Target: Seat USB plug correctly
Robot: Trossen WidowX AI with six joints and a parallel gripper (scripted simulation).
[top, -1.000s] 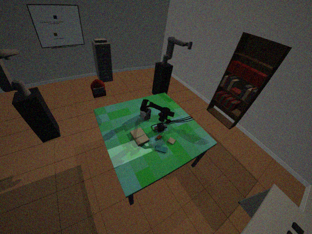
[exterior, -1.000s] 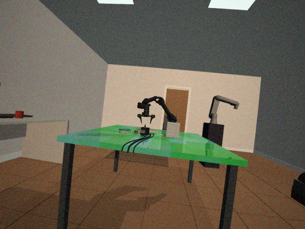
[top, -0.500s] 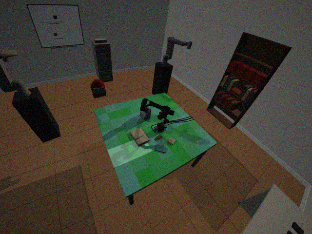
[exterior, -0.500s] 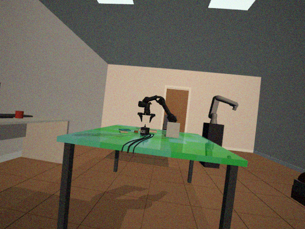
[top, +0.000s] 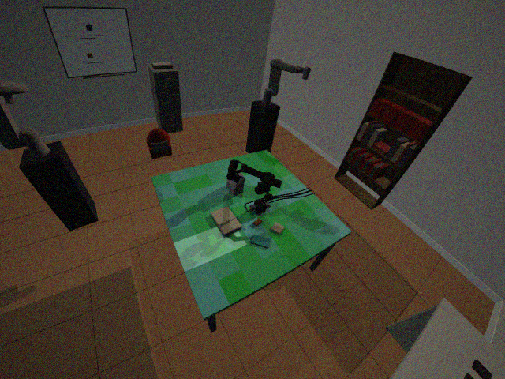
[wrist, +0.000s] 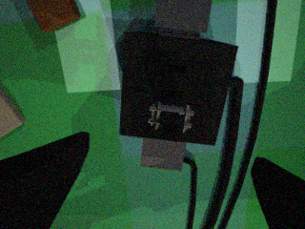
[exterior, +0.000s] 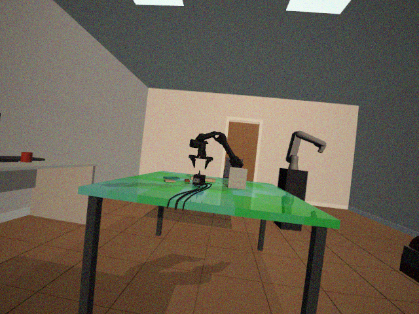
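Now: gripper tip 6 cm above the socket. Round my gripper tip: small block (10 cm ahead, 11 cm to the right, 12 cm below).
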